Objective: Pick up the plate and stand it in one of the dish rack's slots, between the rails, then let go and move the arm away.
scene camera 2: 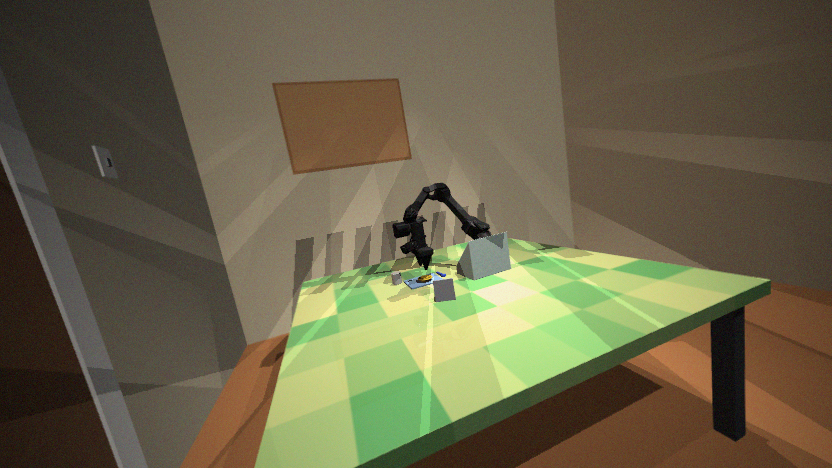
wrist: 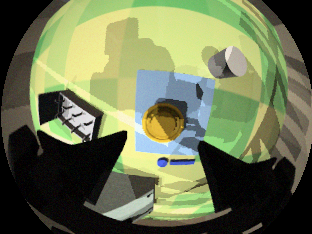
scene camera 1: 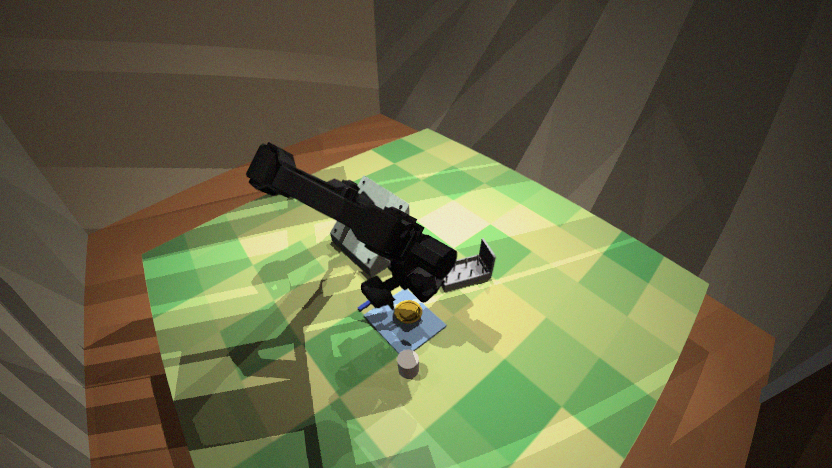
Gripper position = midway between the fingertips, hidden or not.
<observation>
My gripper (scene camera 1: 407, 299) is open, holding nothing. Further things: a grey dish rack (scene camera 1: 476, 268), a yellow plate (wrist: 162, 123), a cup (wrist: 230, 62) and a light blue mat (scene camera 1: 400, 336).
The grey dish rack shows as well in the wrist view (wrist: 83, 121). My gripper also shows in the wrist view (wrist: 164, 140). The light blue mat is seen too in the wrist view (wrist: 192, 95).
</observation>
